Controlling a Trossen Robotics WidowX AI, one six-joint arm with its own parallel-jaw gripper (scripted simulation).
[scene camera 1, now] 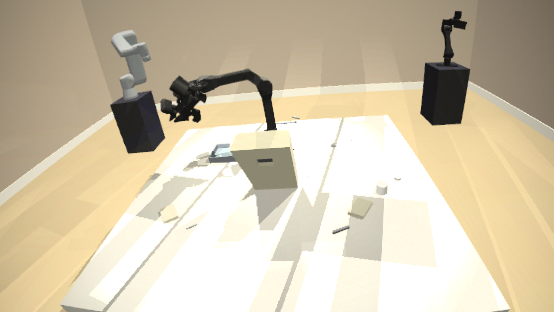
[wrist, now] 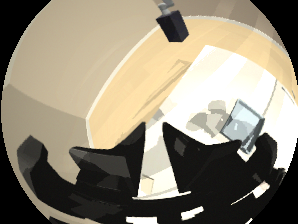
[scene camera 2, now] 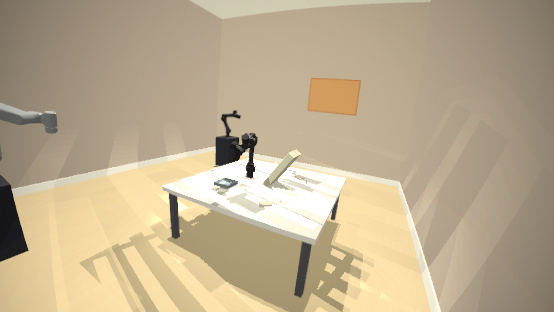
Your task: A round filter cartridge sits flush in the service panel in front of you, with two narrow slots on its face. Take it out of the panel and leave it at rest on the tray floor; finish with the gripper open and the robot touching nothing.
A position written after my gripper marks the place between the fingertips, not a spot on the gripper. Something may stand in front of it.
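Note:
On the wrist camera I can see my gripper (wrist: 153,125), and on scene camera 1 there's a beige service panel (scene camera 1: 267,159).

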